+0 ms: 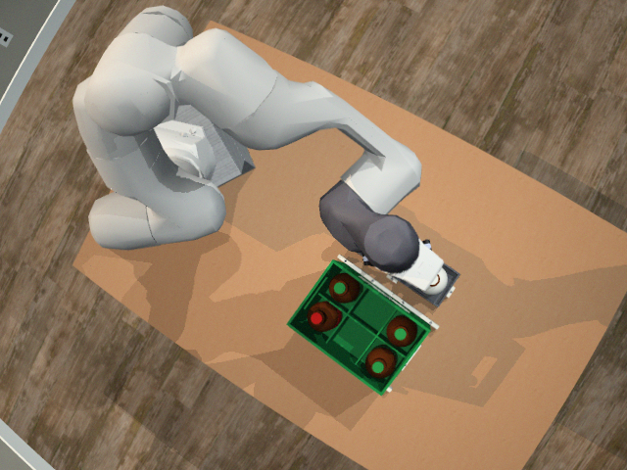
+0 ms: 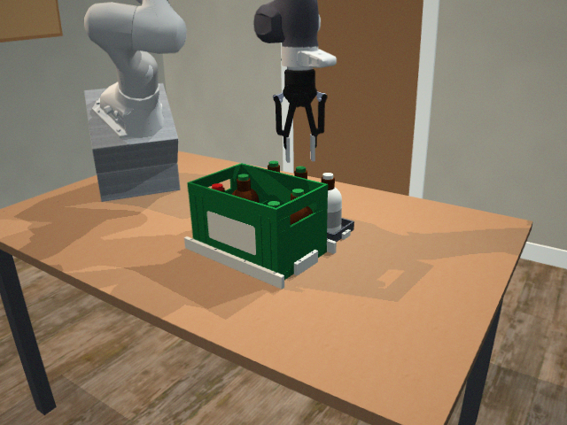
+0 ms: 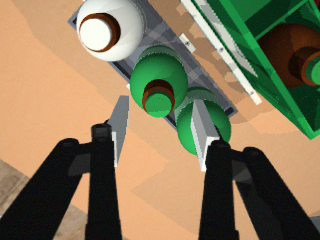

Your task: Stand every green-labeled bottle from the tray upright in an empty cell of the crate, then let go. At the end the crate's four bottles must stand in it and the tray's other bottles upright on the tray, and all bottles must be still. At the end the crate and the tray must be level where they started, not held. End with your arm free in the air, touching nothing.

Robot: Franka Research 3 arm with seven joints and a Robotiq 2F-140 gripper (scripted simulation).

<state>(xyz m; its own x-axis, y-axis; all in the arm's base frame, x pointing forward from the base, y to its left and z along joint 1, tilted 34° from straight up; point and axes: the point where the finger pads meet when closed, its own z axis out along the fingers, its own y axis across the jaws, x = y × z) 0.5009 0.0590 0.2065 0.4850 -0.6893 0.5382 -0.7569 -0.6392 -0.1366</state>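
Right now the white-labeled bottle is 130 mm below my hand, 80 mm ahead of it and 20 mm to the right of it. Also, from my hand: grey tray (200 mm below); green crate (180 mm to the right, 130 mm below, 30 mm behind).
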